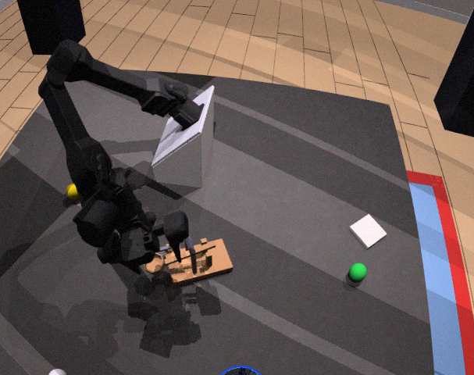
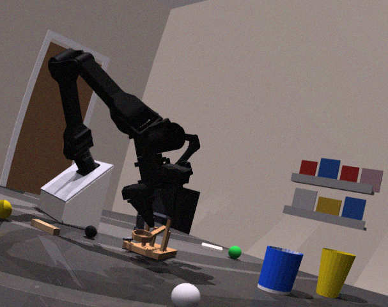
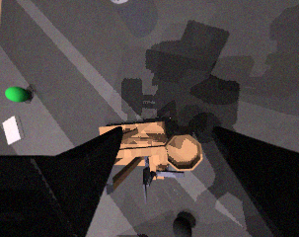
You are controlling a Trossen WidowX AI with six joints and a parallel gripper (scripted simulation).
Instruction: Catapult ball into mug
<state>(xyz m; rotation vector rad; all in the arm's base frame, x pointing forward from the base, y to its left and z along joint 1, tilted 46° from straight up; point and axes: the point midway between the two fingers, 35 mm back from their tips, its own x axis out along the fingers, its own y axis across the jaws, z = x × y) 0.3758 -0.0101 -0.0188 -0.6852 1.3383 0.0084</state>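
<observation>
Right now the catapult upright frame is 7 cm behind my gripper tip, 5 cm to the left of it and 2 cm below it. The rest, counted from my gripper tip: wooden block: 21 cm to the right, 16 cm behind, 9 cm below; then blue mug: 21 cm ahead, 20 cm to the left, 7 cm below; then black ball: 17 cm behind, 8 cm to the right, 8 cm below.
</observation>
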